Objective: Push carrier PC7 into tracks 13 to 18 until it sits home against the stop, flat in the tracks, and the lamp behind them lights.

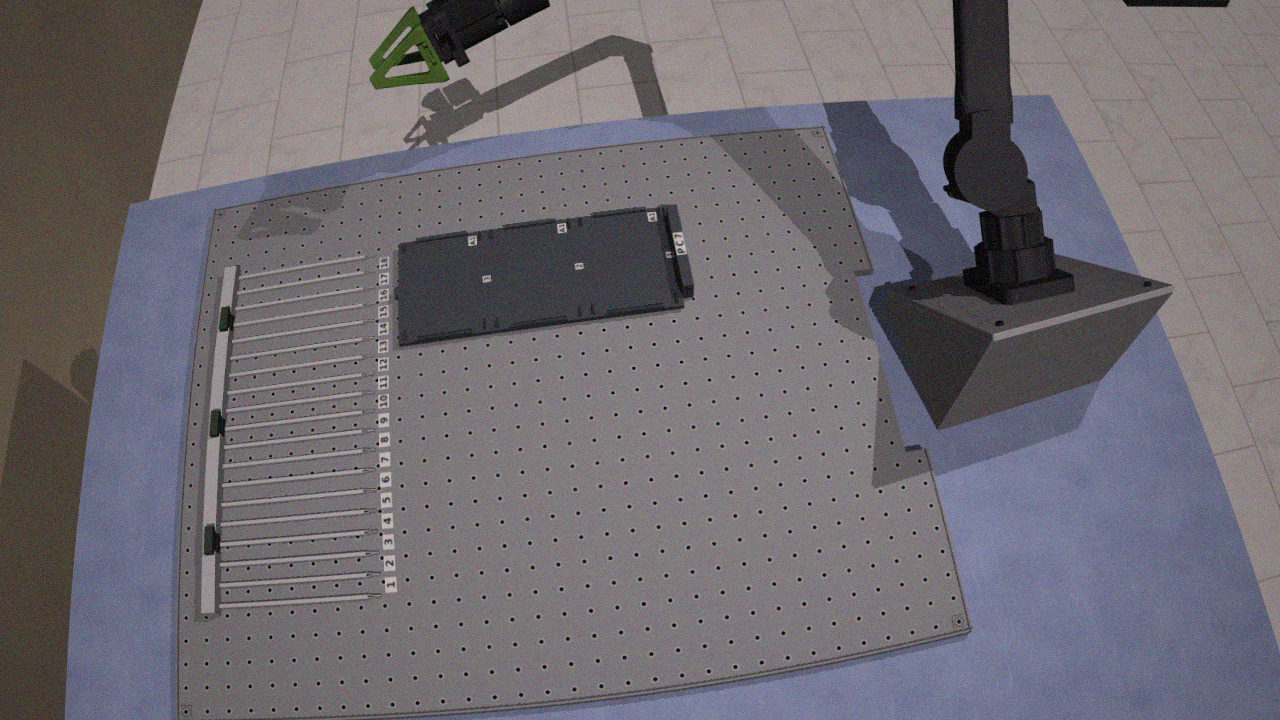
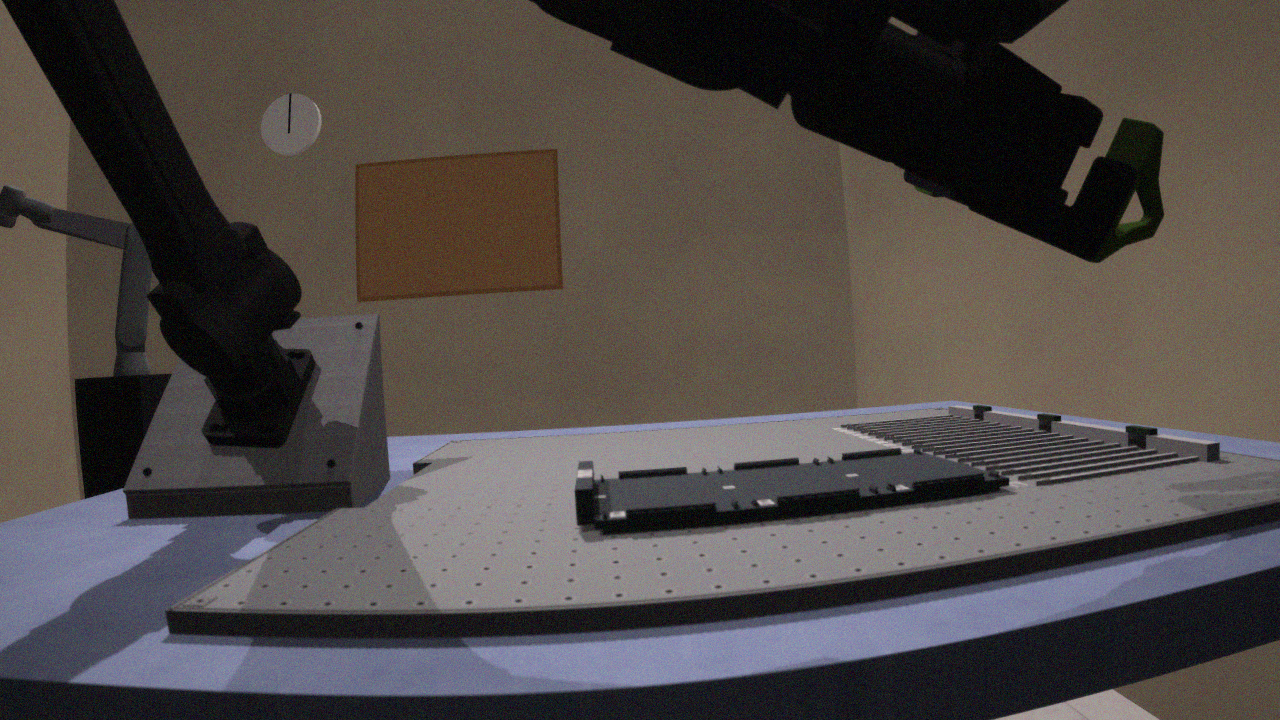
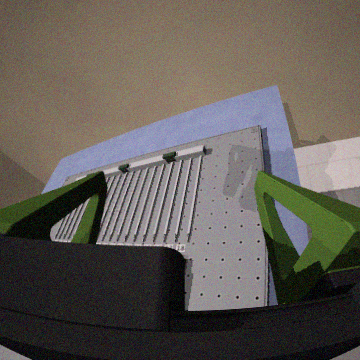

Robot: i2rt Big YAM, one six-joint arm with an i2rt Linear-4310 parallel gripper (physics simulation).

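Where they show: gripper, fingertip midpoint: [image 1: 371, 73] [image 2: 1085, 201] [image 3: 180, 178]; arm's base, origin of the base link: [image 1: 1017, 286] [image 2: 263, 399].
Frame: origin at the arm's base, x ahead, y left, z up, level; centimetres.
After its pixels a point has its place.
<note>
Carrier PC7 [image 1: 537, 277] {x 49.1, y -15.5, z -8.2 cm} [image 2: 787, 485] {x 48.7, y -17.3, z -8.1 cm}, a dark flat panel with a raised end bar, lies flat on the pegboard. Its front edge is beside labels 13 to 18, apart from the near ends of the tracks [image 1: 302, 265] {x 76.9, y -23.7, z -8.8 cm} [image 3: 195, 198] {x 75.5, y -23.7, z -9.2 cm}. The pale stop bar [image 1: 221, 358] {x 86.7, y -12.1, z -7.7 cm} [image 2: 1181, 447] {x 85.6, y -22.3, z -8.3 cm} [image 3: 192, 151] {x 85.9, y -22.8, z -7.6 cm} crosses their far ends. A dark green block [image 1: 225, 318] {x 86.2, y -17.0, z -7.1 cm} [image 2: 1141, 436] {x 87.1, y -16.7, z -8.1 cm} [image 3: 169, 157] {x 85.8, y -17.4, z -7.5 cm} on it, behind the upper tracks, shows no light. My gripper [image 1: 372, 75] {x 63.6, y -33.1, z 10.5 cm} [image 3: 180, 178] {x 63.6, y -33.1, z 10.5 cm} is open and empty, high above the board's long edge on the carrier's side, not touching the carrier.
Two more green blocks [image 1: 216, 422] {x 86.7, y -3.7, z -7.1 cm} [image 1: 210, 540] {x 87.3, y 9.9, z -7.0 cm} sit along the stop bar. The arm's sloped grey base [image 1: 1056, 358] {x -0.9, y 9.0, z 0.2 cm} [image 2: 358, 447] {x 11.1, y -2.5, z -5.1 cm} stands at the board's other end, beyond the carrier's end bar. The pegboard [image 1: 626, 492] {x 43.8, y 10.4, z -9.2 cm} [image 2: 501, 573] {x 28.1, y -28.4, z -9.2 cm} rests on a blue table top [image 1: 1074, 555] {x -1.0, y 27.2, z -10.5 cm}.
</note>
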